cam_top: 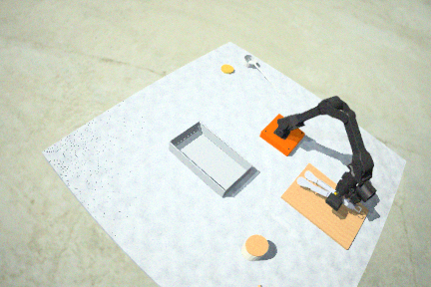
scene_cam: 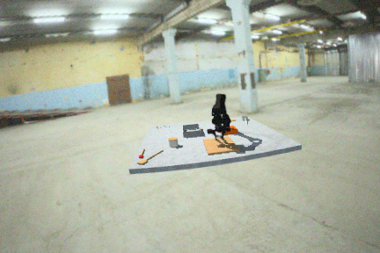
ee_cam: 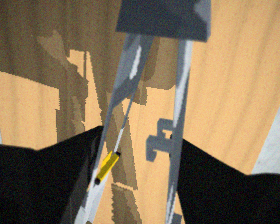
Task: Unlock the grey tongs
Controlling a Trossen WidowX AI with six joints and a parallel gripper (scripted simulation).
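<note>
Right now the wooden board is 40 mm below my gripper tip. The rest, counted from my gripper tip: round tub: 370 mm ahead, 170 mm to the right, 10 mm below; roasting tin: 150 mm ahead, 520 mm to the right, 20 mm below; orange disc: 420 mm behind, 810 mm to the right, 40 mm below.
</note>
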